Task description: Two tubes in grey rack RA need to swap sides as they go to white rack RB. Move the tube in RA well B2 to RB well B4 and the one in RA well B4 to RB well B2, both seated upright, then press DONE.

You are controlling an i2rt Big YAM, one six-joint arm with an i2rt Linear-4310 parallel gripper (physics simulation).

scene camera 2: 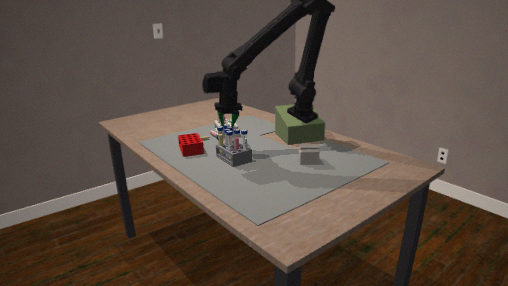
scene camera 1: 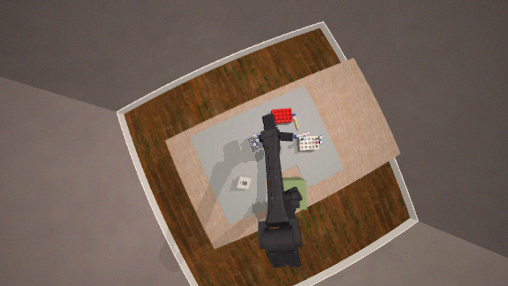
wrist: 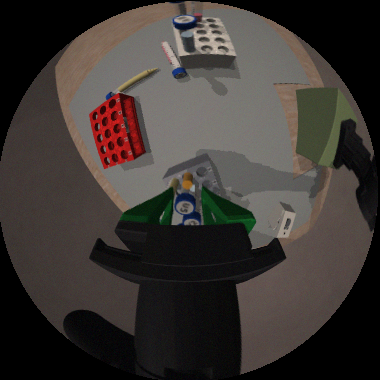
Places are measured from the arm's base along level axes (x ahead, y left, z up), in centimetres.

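Where they show: gripper, fingertip midpoint: [wrist: 187,190]; arm's base at its link origin: [scene camera 2: 302,114] [scene camera 1: 290,196].
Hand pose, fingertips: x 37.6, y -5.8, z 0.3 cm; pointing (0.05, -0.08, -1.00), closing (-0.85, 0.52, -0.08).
Observation:
Things, the pixels of their top centre, and the offset from my fingertips. "spot": a spot on its surface instead.
- grey rack at its top centre: [wrist: 198,199] [scene camera 2: 233,146] [scene camera 1: 259,139] dz -5.5, dx +1.5, dy +5.5 cm
- blue cap marked U5 at a spot on its surface: [wrist: 185,204] spot: dz +2.0, dx +0.2, dy +0.3 cm
- blue cap at a spot on its surface: [wrist: 191,219] spot: dz +2.1, dx +0.8, dy +2.6 cm
- white rack at its top centre: [scene camera 2: 225,123] [scene camera 1: 309,143] dz -5.5, dx -15.4, dy -21.6 cm
- small white box with a dark switch, top centre: [wrist: 288,230] [scene camera 2: 309,141] [scene camera 1: 243,183] dz -2.5, dx -17.7, dy +27.0 cm
- red rack at its top centre: [wrist: 107,133] [scene camera 2: 190,138] [scene camera 1: 282,115] dz -5.5, dx +8.5, dy -14.6 cm
- yellow tube at its top centre: [wrist: 126,80] [scene camera 1: 296,122] dz -8.2, dx +0.4, dy -21.8 cm
The grey rack [scene camera 2: 239,158] [wrist: 201,162] stands on the mat holding several blue-capped tubes. My gripper [scene camera 2: 228,125] [wrist: 187,190] points down over it, fingers parted and gripping nothing. In the wrist view a blue cap marked U5 [wrist: 185,204] shows between and below the green fingers, with another blue cap [wrist: 191,219] nearer the palm. The gripper body hides the rest of the rack, and its well labels cannot be read. The white rack [scene camera 1: 310,149] [wrist: 210,60] stands apart and holds a few blue-capped tubes. A small white box with a dark switch [scene camera 1: 244,183] [scene camera 2: 309,156] [wrist: 286,223] stands on the mat; its label is unreadable.
A red rack [scene camera 1: 282,115] [scene camera 2: 191,147] [wrist: 134,132] stands on the mat. A yellow tube [scene camera 1: 296,123] [wrist: 134,81] lies beside it. A pale, blue-capped tube [wrist: 171,59] lies beside the white rack. The arm's base stands on a green block [scene camera 2: 300,132] [wrist: 316,120].

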